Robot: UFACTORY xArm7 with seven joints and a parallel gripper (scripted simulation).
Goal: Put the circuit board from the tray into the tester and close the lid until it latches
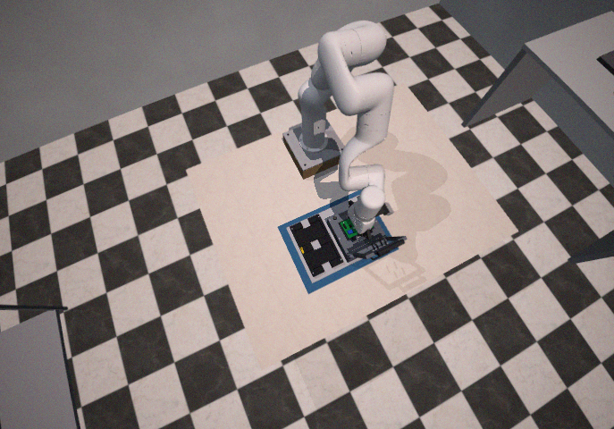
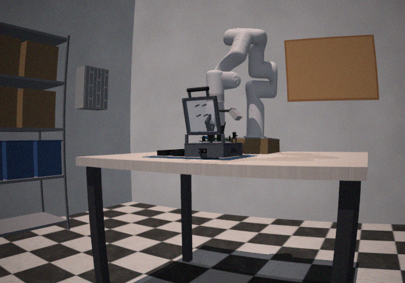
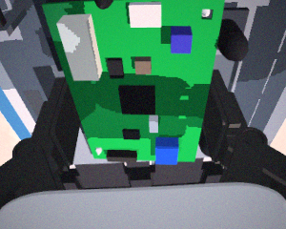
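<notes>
My hand is right at the green circuit board. From my hand the other things lie so: tester lid (120 mm ahead, 100 mm above, 10 mm to the right); then latch hook (70 mm to the left, 50 mm behind, 10 mm above).
</notes>
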